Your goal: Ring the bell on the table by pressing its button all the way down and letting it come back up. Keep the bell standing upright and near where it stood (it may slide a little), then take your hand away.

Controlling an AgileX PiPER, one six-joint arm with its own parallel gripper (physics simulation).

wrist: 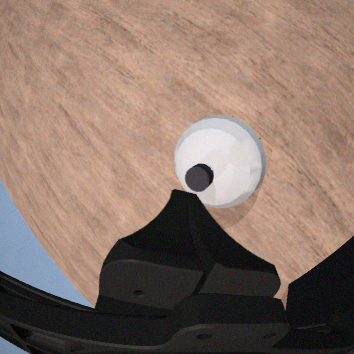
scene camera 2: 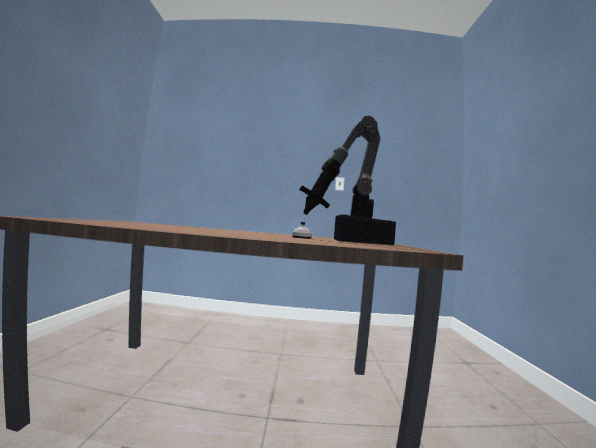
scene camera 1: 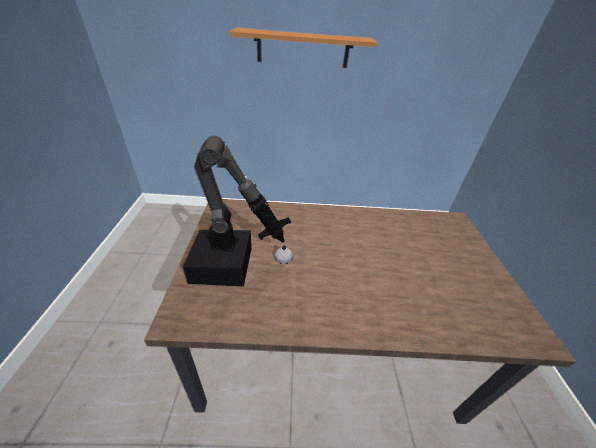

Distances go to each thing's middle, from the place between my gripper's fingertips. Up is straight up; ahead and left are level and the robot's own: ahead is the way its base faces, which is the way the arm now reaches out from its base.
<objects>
My hand is 1 cm short of the white dome bell (wrist: 233, 151) and 7 cm above it.
</objects>
